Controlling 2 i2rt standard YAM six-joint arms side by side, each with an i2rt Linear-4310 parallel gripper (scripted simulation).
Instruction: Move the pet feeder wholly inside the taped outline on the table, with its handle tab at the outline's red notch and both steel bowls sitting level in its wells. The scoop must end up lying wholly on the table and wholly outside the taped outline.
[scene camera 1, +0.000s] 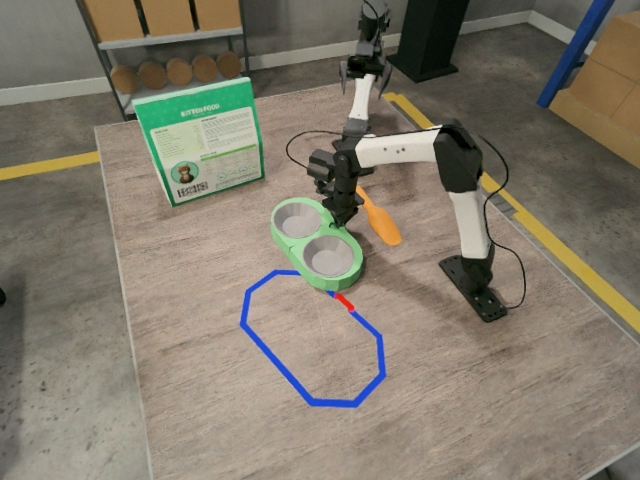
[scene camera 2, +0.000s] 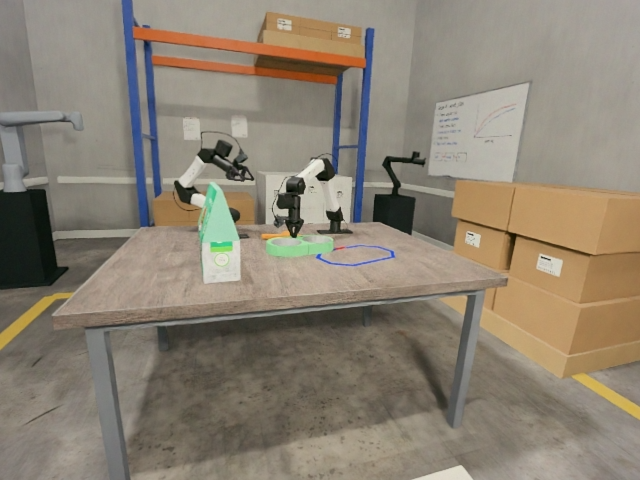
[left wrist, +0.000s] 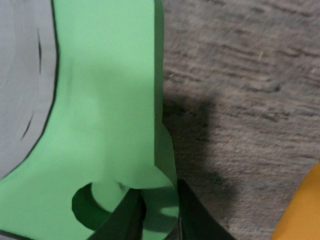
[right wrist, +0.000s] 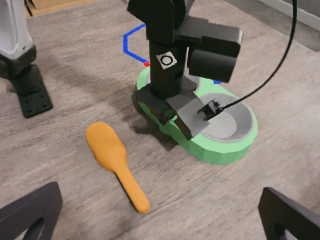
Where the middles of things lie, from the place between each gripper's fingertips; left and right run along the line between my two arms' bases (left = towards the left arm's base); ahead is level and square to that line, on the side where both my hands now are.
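My left gripper (scene camera 1: 340, 225) is 24 cm to the right of the blue taped outline (scene camera 1: 374, 383), 21 cm short of it and 4 cm above it. The orange scoop (scene camera 1: 378, 218) is 13 cm behind my left hand, 1 cm to the left of it and 2 cm below it.
Counted from my right hand (scene camera 1: 361, 96), the orange scoop is 28 cm below, 21 cm to the left of and 2 cm ahead of it. The blue taped outline is 37 cm ahead of my right hand, 43 cm to the left of it and 30 cm below it.
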